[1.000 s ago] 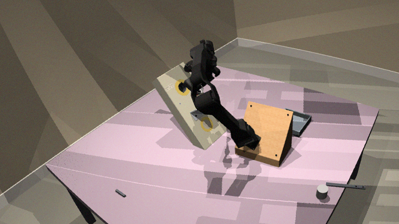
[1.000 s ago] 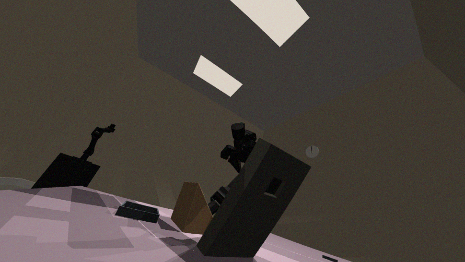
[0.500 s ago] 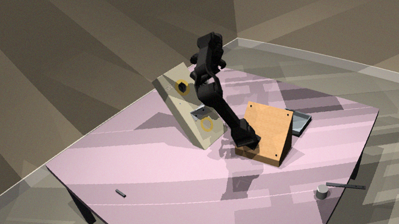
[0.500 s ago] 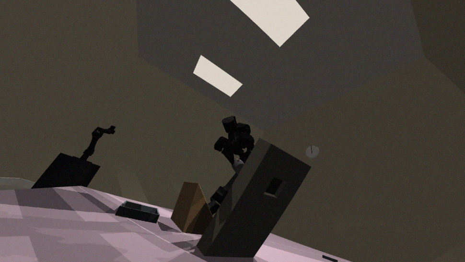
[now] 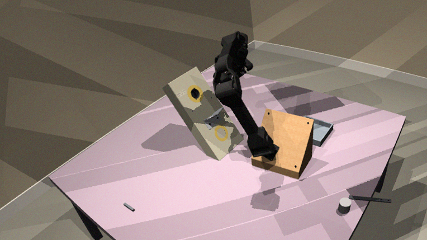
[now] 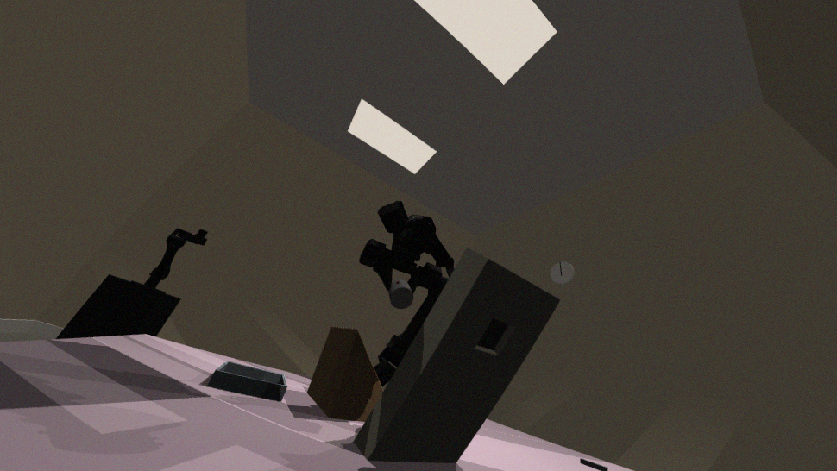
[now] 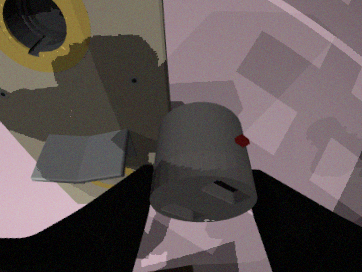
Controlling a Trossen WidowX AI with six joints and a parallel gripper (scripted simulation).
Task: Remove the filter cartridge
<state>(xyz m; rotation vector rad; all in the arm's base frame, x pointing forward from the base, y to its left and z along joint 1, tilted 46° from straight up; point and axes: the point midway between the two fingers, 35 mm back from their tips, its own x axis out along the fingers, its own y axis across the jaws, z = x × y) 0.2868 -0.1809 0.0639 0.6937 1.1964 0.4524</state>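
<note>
My gripper tip is now 31 cm past the grey tray, 26 cm above it and 20 cm to the left of it. The rest, counted from my gripper tip: round grey filter cartridge (right at my gripper tip); service panel (11 cm to the left, 11 cm below, 7 cm ahead).
</note>
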